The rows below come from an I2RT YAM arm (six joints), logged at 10 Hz.
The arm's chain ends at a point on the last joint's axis. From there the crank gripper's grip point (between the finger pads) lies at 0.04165 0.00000 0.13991 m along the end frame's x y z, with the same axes.
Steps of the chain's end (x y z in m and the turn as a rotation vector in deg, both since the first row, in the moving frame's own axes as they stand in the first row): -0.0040, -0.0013, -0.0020, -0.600, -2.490, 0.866; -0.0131, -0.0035, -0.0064, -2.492, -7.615, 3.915; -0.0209, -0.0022, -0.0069, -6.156, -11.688, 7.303; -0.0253, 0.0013, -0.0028, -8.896, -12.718, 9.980; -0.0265, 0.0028, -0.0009, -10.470, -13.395, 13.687
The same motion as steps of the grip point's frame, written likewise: -0.0101, 0.0008, -0.0003, -0.600, -2.490, 0.866; -0.0323, 0.0049, -0.0023, -2.492, -7.615, 3.915; -0.0513, 0.0166, -0.0025, -6.156, -11.688, 7.303; -0.0593, 0.0278, 0.0006, -8.896, -12.718, 9.980; -0.0637, 0.0345, 0.0016, -10.470, -13.395, 13.687
